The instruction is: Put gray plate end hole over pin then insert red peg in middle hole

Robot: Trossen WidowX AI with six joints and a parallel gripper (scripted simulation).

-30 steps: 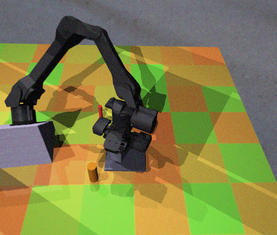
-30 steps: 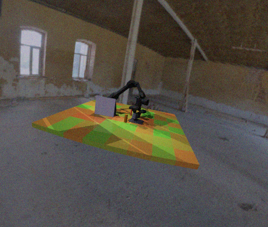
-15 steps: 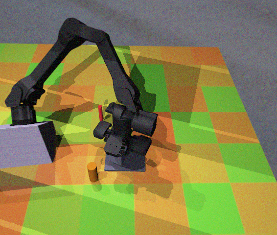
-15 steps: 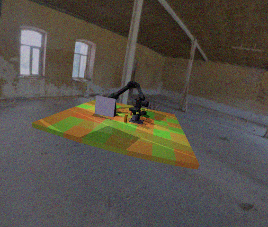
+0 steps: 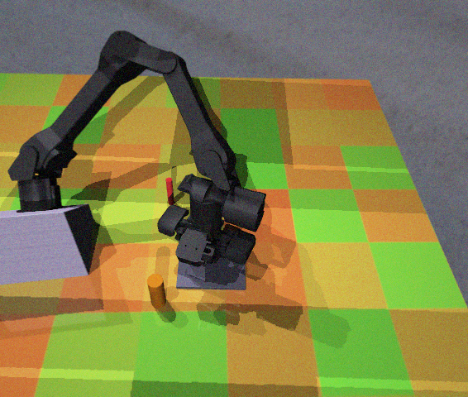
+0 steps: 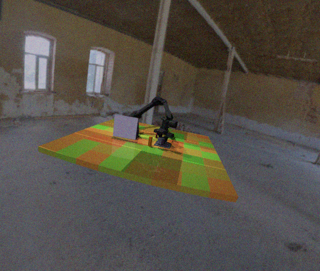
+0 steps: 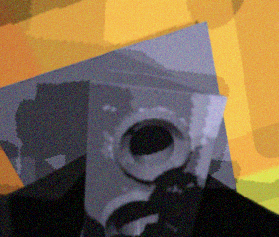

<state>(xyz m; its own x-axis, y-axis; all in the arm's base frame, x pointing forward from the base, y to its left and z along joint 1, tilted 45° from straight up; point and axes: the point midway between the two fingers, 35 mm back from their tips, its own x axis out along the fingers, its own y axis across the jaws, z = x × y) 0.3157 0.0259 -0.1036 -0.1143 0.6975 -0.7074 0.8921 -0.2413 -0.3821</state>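
The gray plate lies 30 mm above my gripper tip. From my gripper tip the other things lie so: orange cylinder (90 mm to the right, 90 mm behind, 20 mm above); then red peg (170 mm to the left, 80 mm behind, 20 mm above); then dark square base (20 mm below, 10 mm to the left, 10 mm ahead).
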